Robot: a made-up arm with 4 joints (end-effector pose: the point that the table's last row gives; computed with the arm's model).
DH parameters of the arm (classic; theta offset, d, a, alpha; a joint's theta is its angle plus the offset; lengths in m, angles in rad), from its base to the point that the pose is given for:
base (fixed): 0 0.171 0 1.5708
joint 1: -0.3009 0 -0.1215 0
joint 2: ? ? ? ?
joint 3: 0 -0.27 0.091 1.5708
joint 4: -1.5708 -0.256 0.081 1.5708
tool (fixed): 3.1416 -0.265 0 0
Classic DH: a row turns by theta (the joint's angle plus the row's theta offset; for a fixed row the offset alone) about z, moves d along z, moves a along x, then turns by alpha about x.
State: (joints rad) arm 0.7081 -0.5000 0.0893 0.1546
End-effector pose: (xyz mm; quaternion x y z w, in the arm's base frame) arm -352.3 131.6 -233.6 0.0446 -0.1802 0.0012 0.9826
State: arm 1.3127 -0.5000 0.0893 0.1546
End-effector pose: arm -59.9 131.6 -362.1 0.0422 -0.4645 0.0144 0.8844
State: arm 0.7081 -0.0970 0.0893 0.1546
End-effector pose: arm -193.3 131.6 -299.5 0.0435 -0.3732 0.0101 0.9267
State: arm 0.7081 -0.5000 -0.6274 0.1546
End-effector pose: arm -330.7 -163.2 -336.3 -0.3085 -0.1716 -0.0083 0.9356
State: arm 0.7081 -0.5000 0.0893 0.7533
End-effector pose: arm -199.7 129.3 -175.3 0.0430 -0.4619 -0.0120 0.8858
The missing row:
joint 2: -1.2699 0.156 -0.042 -1.5708
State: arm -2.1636 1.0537 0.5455 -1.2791
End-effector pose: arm -60.7 109.3 780.8 0.2684 0.8957 0.0228 0.3539
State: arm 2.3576 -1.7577 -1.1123 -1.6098
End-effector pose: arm -276.3 -42.4 -391.3 -0.2372 0.4109 -0.4716 0.7433
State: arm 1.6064 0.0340 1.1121 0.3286
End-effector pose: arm -122.0 287.3 -214.3 0.4183 -0.7075 0.3219 0.4699
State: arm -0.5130 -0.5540 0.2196 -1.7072
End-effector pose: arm -228.0 88.3 775.2 0.1040 0.9773 0.0345 0.1816
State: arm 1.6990 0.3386 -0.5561 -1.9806
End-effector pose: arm 211.3 108.3 -370.1 0.1165 -0.0274 -0.2485 0.9612
